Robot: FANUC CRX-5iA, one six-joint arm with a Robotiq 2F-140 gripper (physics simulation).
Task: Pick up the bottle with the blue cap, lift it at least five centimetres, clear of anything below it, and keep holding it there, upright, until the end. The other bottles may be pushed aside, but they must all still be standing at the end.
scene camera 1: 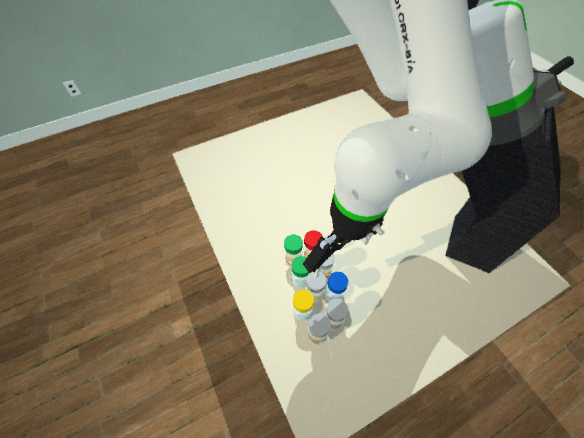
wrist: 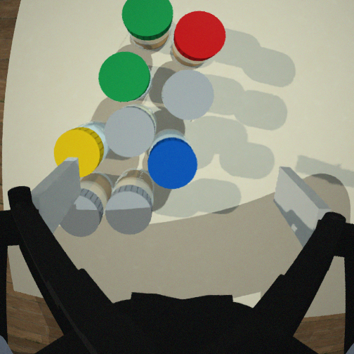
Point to a yellow-capped bottle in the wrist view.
87, 141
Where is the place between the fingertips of my gripper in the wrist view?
At 178, 179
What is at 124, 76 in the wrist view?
A green-capped bottle.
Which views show my gripper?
Scene camera 1 and the wrist view: all of them.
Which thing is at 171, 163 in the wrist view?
A blue-capped bottle.
